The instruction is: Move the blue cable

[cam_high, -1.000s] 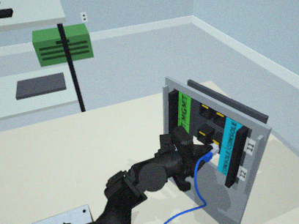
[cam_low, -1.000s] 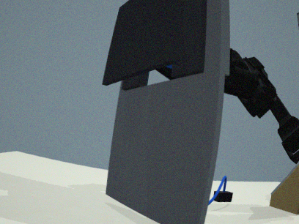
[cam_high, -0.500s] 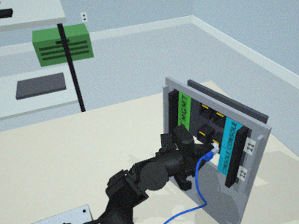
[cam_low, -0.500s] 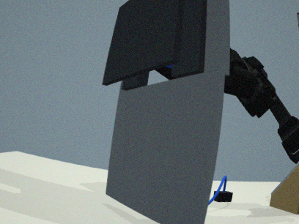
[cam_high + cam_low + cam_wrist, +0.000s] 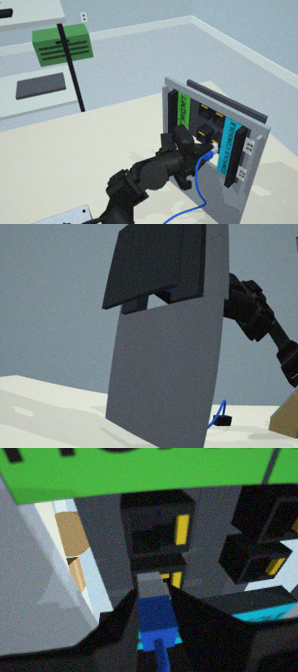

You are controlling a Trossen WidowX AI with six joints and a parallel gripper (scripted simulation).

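Now: gripper tip right at the blue plug. From my gripper tip the other things lie so: small black block (22 cm behind, 16 cm to the right, 25 cm below).
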